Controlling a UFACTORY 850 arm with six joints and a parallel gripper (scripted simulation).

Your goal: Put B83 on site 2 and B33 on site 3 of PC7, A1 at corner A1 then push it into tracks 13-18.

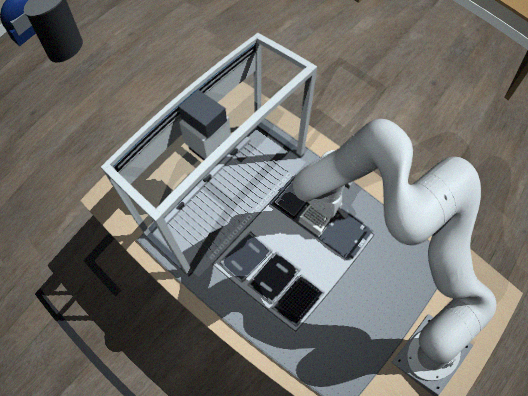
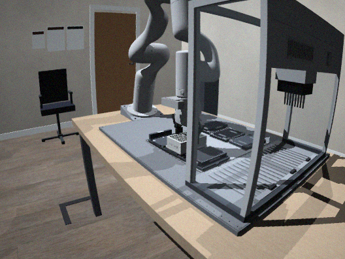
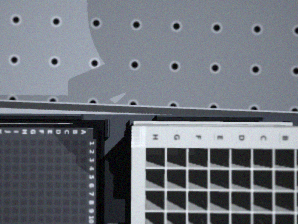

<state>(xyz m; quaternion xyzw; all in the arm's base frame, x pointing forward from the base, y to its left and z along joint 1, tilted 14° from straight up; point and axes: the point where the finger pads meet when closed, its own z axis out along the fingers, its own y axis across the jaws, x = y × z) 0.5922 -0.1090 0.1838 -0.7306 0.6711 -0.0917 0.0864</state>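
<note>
Right now the plate carrier PC7 is 1 cm behind my hand and 3 cm below it. Also, from my hand: nest S2 (3 cm behind, 26 cm to the left, 4 cm below); black plate B38 (14 cm behind, 26 cm to the left, 3 cm below); nest S3 (8 cm ahead, 27 cm to the left, 4 cm below).
</note>
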